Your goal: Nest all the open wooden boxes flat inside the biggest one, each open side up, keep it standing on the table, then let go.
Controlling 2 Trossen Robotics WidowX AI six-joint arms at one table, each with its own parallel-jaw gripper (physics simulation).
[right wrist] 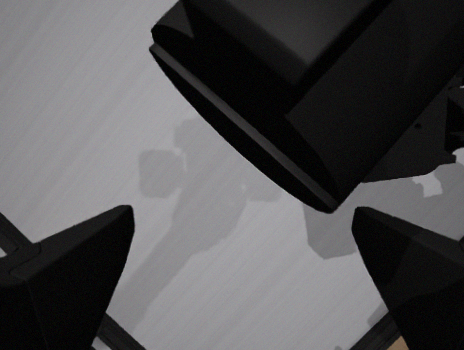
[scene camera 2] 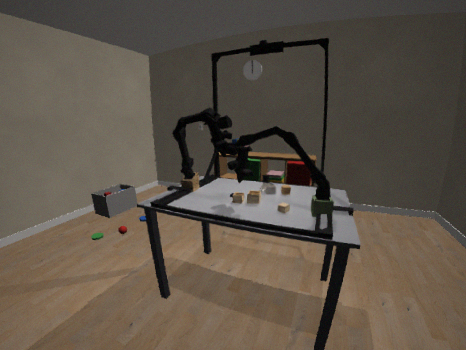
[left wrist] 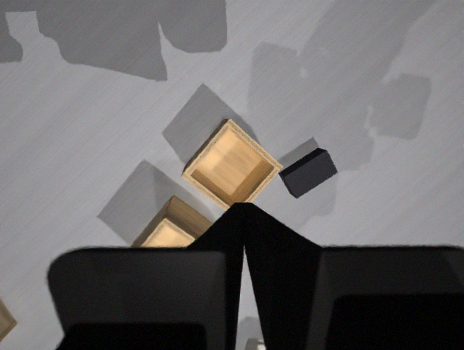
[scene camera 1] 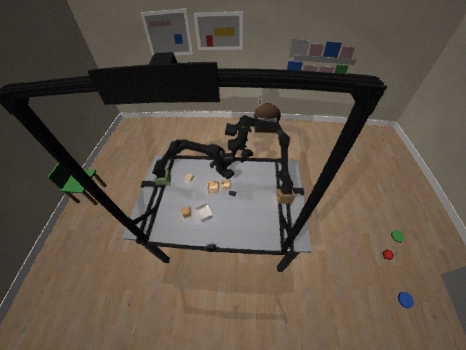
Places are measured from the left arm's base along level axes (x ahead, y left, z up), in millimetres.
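Pixels of known places: left gripper, fingertip midpoint: [scene camera 2: 239, 182] [left wrist: 242, 211] [scene camera 1: 224, 176]; right gripper, fingertip midpoint: [right wrist: 244, 217] [scene camera 2: 223, 155] [scene camera 1: 237, 159]; left arm's base, origin of the base link: [scene camera 2: 322, 198] [scene camera 1: 161, 174]; right arm's base, origin of the base link: [scene camera 2: 189, 176] [scene camera 1: 286, 191].
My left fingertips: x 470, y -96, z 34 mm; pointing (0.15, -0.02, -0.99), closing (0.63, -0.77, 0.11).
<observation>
Ahead of a thing's pixels: the offset from my left fingertips to its middle.
An open wooden box {dx +6, dy -2, dz -96 mm} [left wrist: 231, 162] [scene camera 1: 226, 184] [scene camera 2: 238, 198] stands open side up. A somewhat larger wooden box {dx -88, dy -16, dz -91 mm} [scene camera 1: 213, 186] [scene camera 2: 254, 196] stands close beside it; in the left wrist view a wooden box [left wrist: 194, 218] is partly hidden by a finger, and I cannot tell whether another sits in it. A small light wooden piece {dx -268, dy +93, dz -101 mm} [scene camera 1: 189, 177] [scene camera 2: 284, 207] lies apart. My left gripper [left wrist: 242, 211] [scene camera 1: 228, 175] is shut and empty, above the table by the first box. My right gripper [right wrist: 244, 217] is open and empty, high above the table, beside the left one.
A dark block {dx +49, dy -71, dz -111 mm} [left wrist: 309, 172] [scene camera 1: 232, 193] lies beside the first box. A brown wooden block {dx -274, dy -203, dz -94 mm} [scene camera 1: 186, 212] [scene camera 2: 286, 189] and a white tray {dx -151, dy -215, dz -95 mm} [scene camera 1: 204, 212] [scene camera 2: 269, 188] stand farther from the arms. The left gripper's body fills the right wrist view's upper right. A black frame surrounds the table.
</observation>
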